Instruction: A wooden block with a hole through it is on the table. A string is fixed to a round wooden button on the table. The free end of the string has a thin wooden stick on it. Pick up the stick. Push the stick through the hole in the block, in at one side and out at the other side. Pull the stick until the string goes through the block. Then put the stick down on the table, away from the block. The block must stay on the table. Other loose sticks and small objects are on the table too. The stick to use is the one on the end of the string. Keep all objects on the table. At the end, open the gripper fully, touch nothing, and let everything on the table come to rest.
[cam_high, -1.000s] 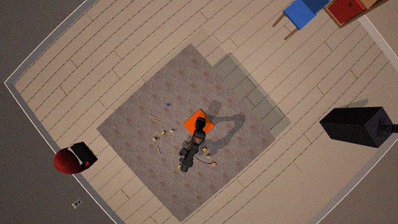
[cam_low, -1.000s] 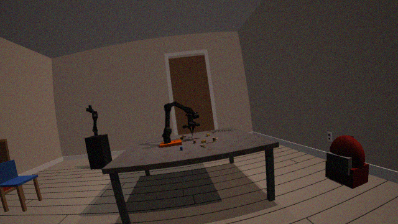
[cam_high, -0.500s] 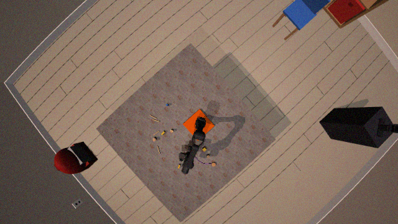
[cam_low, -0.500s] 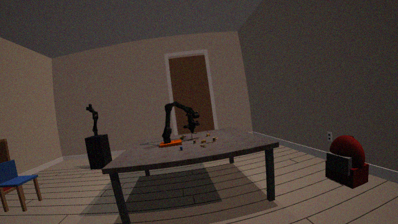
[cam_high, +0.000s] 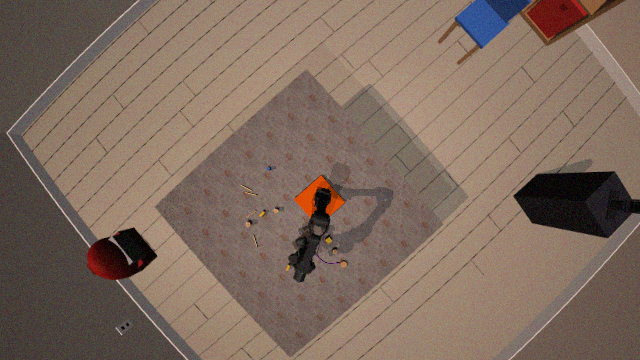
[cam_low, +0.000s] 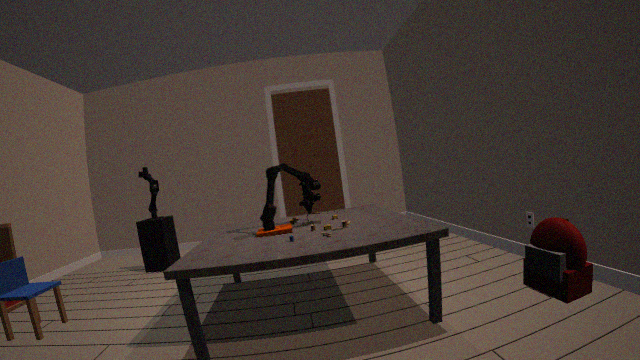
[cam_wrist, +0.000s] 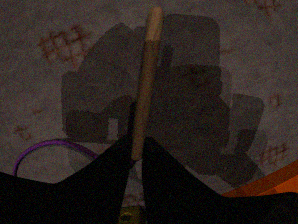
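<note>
Right now my gripper tip is 10 mm short of the thin wooden stick and 10 mm to the left of it. Round my gripper tip: purple string (right at my gripper tip); round wooden button (110 mm behind, 220 mm to the left, 50 mm below); blue piece (120 mm behind, 520 mm to the right, 50 mm below).
</note>
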